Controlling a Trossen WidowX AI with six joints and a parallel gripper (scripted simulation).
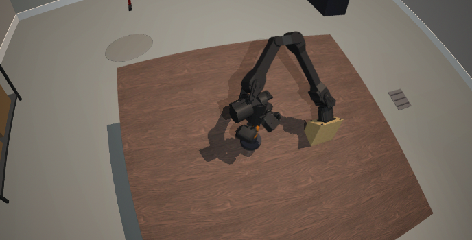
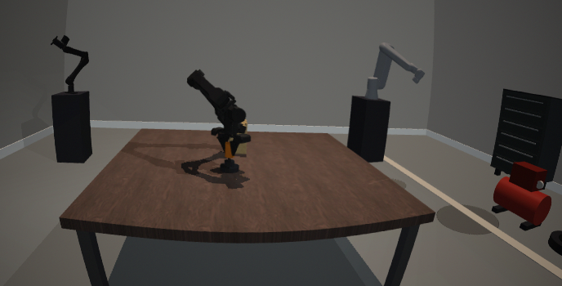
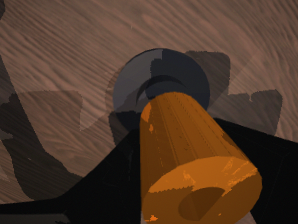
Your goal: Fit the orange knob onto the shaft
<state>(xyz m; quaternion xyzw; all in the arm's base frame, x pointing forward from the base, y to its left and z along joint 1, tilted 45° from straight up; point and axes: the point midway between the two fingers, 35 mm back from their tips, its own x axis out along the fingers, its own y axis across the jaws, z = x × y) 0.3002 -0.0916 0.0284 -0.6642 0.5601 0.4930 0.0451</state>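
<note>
The orange knob is 2 cm above my gripper tip. The rest, counted from my gripper tip: dark round pedestal 4 cm below.
</note>
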